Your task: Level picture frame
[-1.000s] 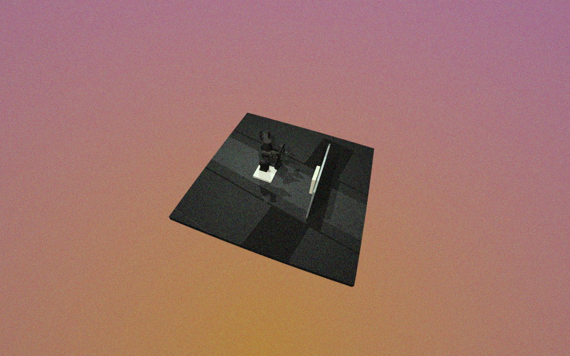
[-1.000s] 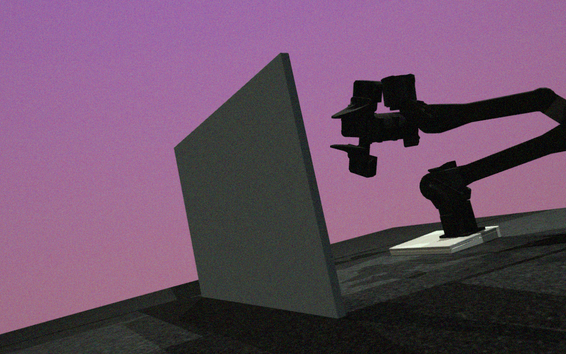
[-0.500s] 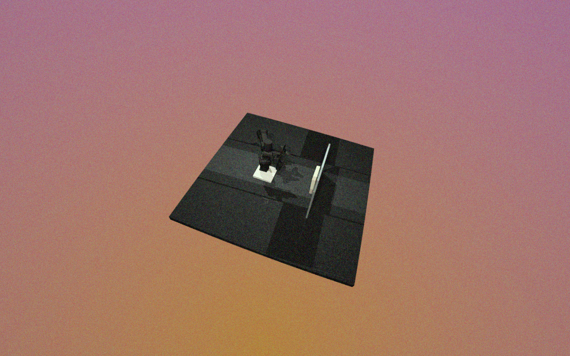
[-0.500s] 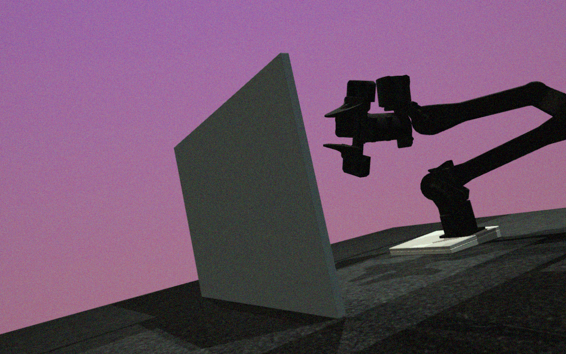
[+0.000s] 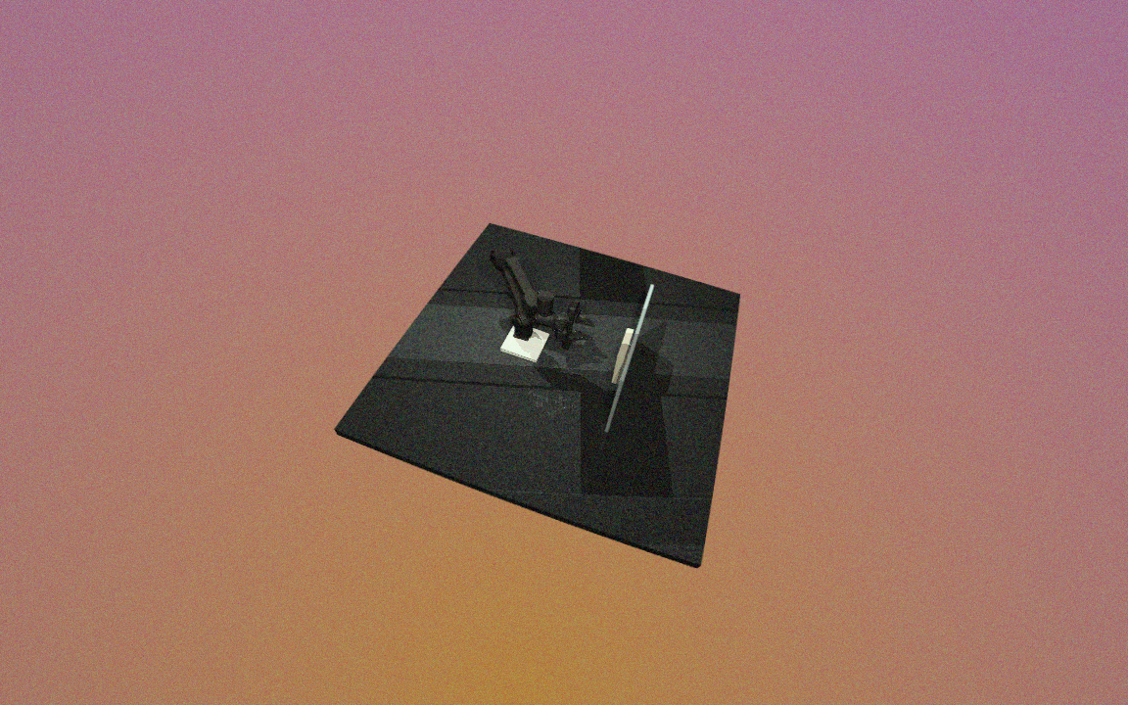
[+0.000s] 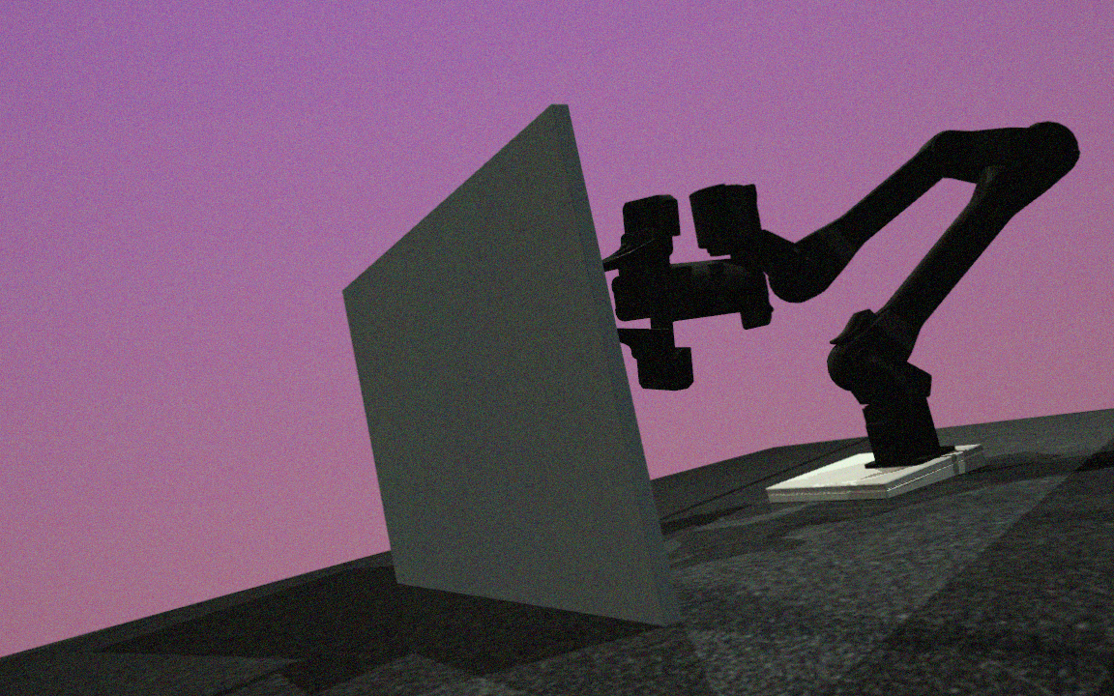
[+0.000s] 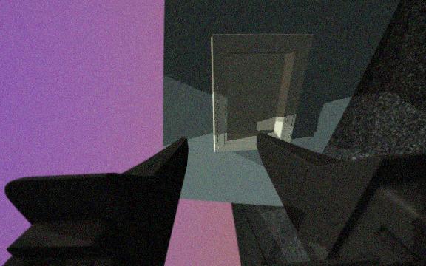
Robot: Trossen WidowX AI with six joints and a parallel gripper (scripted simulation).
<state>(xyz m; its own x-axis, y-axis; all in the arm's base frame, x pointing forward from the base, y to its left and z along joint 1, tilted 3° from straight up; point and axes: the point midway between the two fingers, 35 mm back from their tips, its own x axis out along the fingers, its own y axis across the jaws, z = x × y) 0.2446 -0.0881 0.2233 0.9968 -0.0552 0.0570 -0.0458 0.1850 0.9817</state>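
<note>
Now: gripper tip 130 mm short of the picture frame, 20 mm to the left of it and 60 mm above it. The rest, counted from my gripper tip: wall panel 140 mm ahead, 10 mm to the right, 70 mm below.
</note>
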